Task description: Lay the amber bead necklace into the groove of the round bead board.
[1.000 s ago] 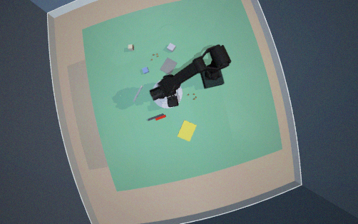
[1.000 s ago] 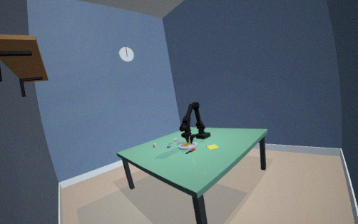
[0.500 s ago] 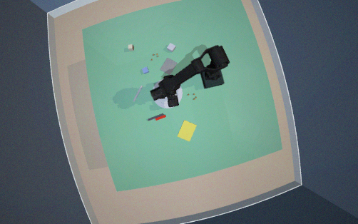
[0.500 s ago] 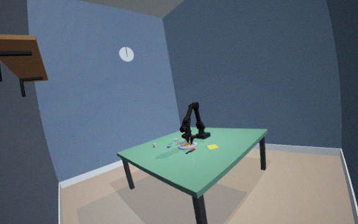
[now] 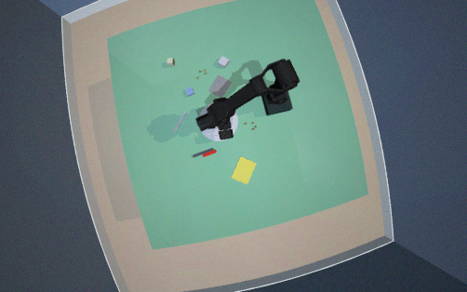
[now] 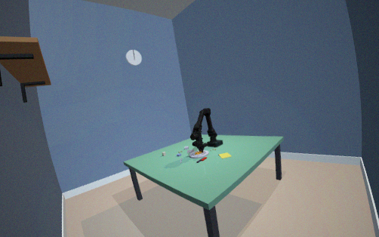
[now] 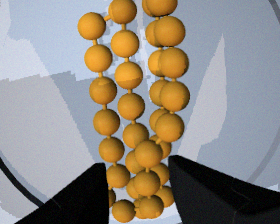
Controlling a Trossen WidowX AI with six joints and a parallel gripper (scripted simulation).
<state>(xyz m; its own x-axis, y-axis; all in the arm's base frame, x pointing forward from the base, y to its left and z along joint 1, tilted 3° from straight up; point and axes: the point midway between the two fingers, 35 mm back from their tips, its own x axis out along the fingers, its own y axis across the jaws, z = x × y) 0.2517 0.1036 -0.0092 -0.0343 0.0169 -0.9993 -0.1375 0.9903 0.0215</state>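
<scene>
My gripper tip is 3 cm short of the round grey bead board and 1 cm above it. The rest, counted from my gripper tip: grey rod: 23 cm ahead, 1 cm to the right, 1 cm below; then red-handled tool: 10 cm ahead, 16 cm to the left, 1 cm below; then grey plate: 2 cm ahead, 19 cm to the right, 1 cm below.
</scene>
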